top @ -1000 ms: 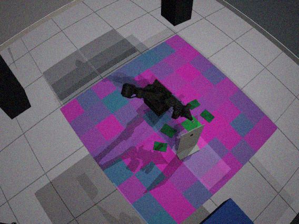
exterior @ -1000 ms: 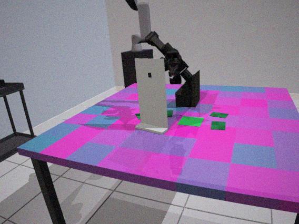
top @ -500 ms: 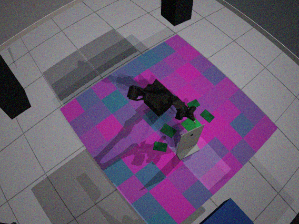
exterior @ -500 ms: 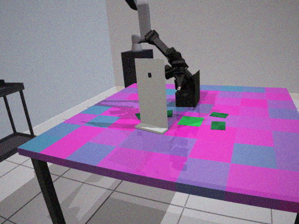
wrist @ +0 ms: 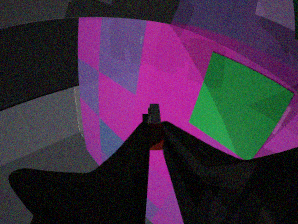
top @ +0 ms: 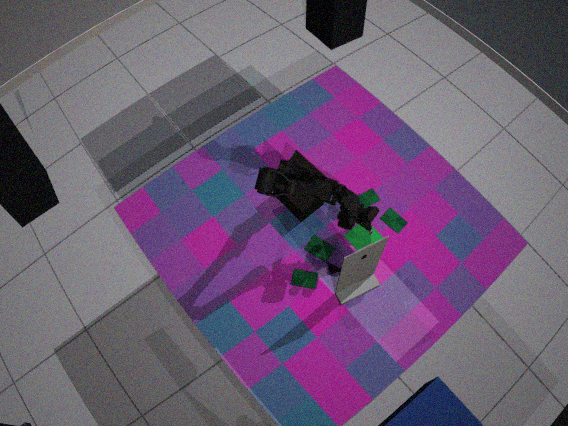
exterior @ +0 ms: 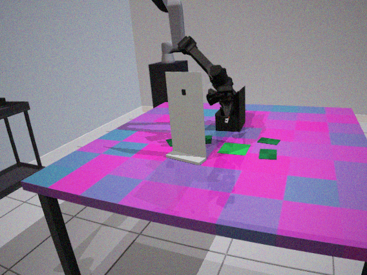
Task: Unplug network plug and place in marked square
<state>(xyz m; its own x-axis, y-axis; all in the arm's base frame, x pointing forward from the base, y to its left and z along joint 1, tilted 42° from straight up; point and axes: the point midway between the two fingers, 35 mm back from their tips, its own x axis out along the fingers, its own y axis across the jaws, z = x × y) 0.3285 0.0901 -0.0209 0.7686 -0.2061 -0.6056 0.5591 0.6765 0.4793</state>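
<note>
Right now my gripper tip is 3 cm past the green marked square, 2 cm to the right of it and 14 cm above it. Round my gripper tip: grey panel: 11 cm ahead, 14 cm to the right, 2 cm above; network plug: right at my gripper tip.
</note>
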